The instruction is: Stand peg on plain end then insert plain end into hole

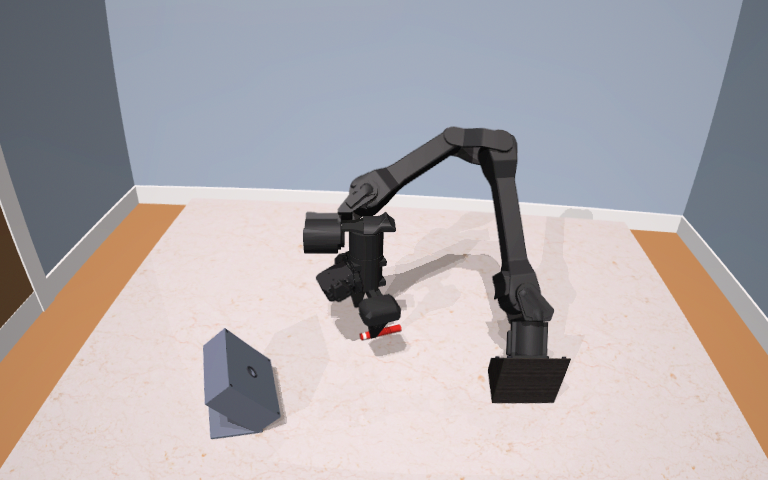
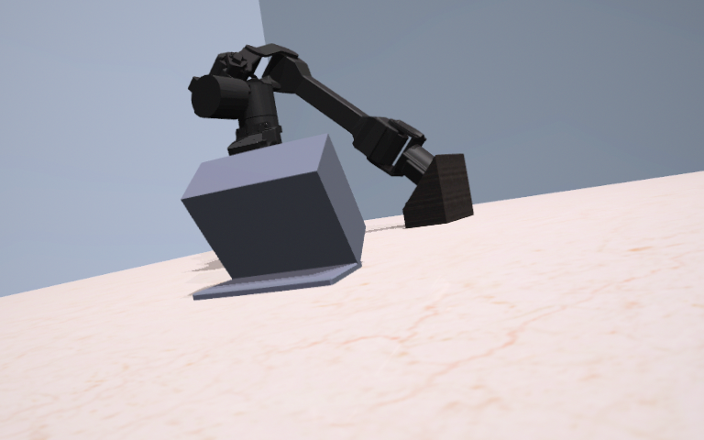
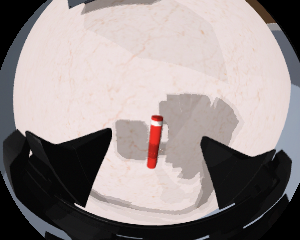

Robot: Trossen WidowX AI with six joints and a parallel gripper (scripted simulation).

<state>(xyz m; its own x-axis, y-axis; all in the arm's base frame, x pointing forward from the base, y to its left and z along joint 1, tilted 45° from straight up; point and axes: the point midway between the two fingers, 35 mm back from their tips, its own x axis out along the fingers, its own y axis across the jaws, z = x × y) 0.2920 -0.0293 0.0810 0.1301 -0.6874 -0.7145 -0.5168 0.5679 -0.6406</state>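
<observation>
My gripper tip is 1 cm past the red peg, 1 cm to the left of it and 4 cm above it. The rest, counted from my gripper tip: grey sloped panel 16 cm ahead, 21 cm to the left, 2 cm above; then grey foot plate 18 cm ahead, 22 cm to the left, 4 cm below.
</observation>
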